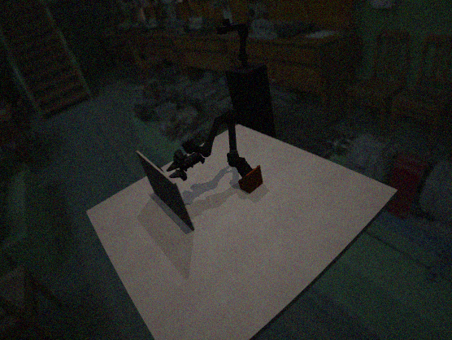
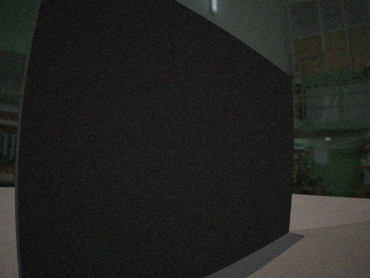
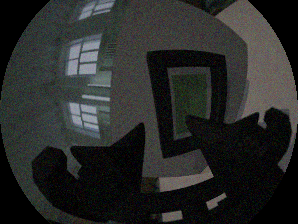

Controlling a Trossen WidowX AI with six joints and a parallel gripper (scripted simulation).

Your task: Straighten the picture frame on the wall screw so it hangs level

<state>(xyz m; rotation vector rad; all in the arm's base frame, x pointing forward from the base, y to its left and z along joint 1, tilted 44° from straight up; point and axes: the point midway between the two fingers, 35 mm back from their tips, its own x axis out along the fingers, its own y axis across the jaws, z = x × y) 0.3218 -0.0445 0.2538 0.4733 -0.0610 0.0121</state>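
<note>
My gripper tip is now 3 cm short of the picture frame, 2 cm to the left of it and 5 cm above it. Also, from my gripper tip: wall panel (4 cm ahead, 7 cm below).
</note>
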